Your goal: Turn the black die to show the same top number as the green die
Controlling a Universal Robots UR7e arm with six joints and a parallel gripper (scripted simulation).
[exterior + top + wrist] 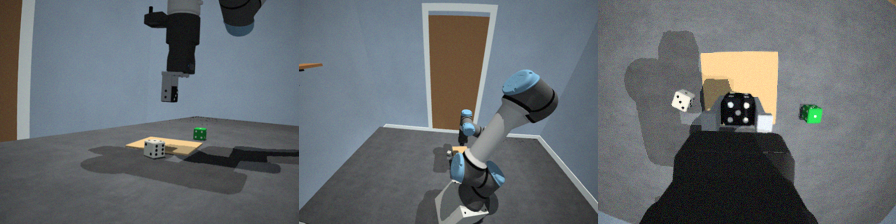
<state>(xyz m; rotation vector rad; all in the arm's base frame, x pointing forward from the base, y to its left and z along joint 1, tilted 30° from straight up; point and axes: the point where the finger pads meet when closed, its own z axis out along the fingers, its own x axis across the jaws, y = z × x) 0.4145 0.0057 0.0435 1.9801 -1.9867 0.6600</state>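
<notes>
The tan mat lies 120 mm below my hand. Also, from my hand: white die (20 mm behind, 110 mm to the left, 110 mm below); then black die (right at my hand); then green die (40 mm behind, 140 mm to the right, 110 mm below).
</notes>
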